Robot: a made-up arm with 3 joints. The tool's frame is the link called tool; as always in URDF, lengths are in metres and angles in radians. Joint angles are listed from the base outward. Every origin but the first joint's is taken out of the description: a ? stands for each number. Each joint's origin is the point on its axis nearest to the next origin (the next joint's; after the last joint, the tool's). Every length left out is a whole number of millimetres.
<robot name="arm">
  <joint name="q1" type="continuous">
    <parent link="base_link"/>
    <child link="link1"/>
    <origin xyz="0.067 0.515 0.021" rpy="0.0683 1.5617 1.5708"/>
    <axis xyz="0 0 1"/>
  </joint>
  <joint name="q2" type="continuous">
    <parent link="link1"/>
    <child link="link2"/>
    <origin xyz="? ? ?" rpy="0 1.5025 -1.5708"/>
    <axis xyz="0 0 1"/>
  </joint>
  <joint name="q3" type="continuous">
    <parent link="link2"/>
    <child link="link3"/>
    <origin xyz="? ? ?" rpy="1.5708 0 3.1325"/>
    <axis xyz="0 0 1"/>
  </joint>
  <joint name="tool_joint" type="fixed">
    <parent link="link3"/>
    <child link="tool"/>
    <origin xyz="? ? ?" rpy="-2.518 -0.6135 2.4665"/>
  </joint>
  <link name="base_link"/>
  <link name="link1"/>
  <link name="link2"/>
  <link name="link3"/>
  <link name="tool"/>
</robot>
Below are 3 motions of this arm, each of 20 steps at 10 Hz.
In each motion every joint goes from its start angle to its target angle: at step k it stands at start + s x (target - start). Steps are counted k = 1, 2, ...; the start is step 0. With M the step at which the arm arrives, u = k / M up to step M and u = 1 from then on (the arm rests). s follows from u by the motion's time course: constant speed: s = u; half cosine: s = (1 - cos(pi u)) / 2; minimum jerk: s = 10 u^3 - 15 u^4 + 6 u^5.
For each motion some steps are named. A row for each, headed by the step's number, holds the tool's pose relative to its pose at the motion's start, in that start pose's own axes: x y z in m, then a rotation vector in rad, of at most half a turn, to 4 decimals.
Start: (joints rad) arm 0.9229 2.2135 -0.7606
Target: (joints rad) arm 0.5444 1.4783 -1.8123
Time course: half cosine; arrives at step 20
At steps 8, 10, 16, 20:
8: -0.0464 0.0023 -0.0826 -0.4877 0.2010 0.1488
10: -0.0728 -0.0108 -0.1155 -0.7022 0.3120 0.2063
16: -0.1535 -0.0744 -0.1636 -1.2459 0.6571 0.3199
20: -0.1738 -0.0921 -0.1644 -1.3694 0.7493 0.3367

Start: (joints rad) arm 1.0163 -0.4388 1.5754
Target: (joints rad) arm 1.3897 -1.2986 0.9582
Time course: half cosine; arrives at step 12
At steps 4, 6, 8, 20:
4: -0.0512 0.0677 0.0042 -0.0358 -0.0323 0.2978
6: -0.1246 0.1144 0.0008 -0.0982 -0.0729 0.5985
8: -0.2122 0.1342 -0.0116 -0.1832 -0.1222 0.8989
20: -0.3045 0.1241 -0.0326 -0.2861 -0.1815 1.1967

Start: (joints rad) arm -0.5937 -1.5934 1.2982
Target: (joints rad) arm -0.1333 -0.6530 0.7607
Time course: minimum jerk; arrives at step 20
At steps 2, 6, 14, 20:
2: -0.0012 -0.0021 -0.0043 -0.0088 0.0080 -0.0005
6: -0.0276 -0.0464 -0.0783 -0.1668 0.1536 -0.0105
14: -0.2277 -0.3410 -0.2592 -0.8250 0.7971 -0.0936
20: -0.2856 -0.4232 -0.2571 -0.9724 0.9517 -0.1345

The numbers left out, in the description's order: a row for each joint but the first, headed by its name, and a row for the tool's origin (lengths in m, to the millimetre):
q2: -0.052 -0.258 0
q3: 0.161 0.188 0
tool: -0.071 0.217 0

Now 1 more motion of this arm.
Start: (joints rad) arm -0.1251 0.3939 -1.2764
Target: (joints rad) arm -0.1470 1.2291 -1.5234
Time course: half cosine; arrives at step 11
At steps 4, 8, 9, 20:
4: -0.0032 0.0557 -0.0177 0.1372 0.0257 0.2135
8: -0.0370 0.1562 -0.0221 0.3752 0.0328 0.6160
9: -0.0464 0.1720 -0.0195 0.4153 0.0284 0.6870
20: -0.0551 0.1848 -0.0165 0.4491 0.0233 0.7475

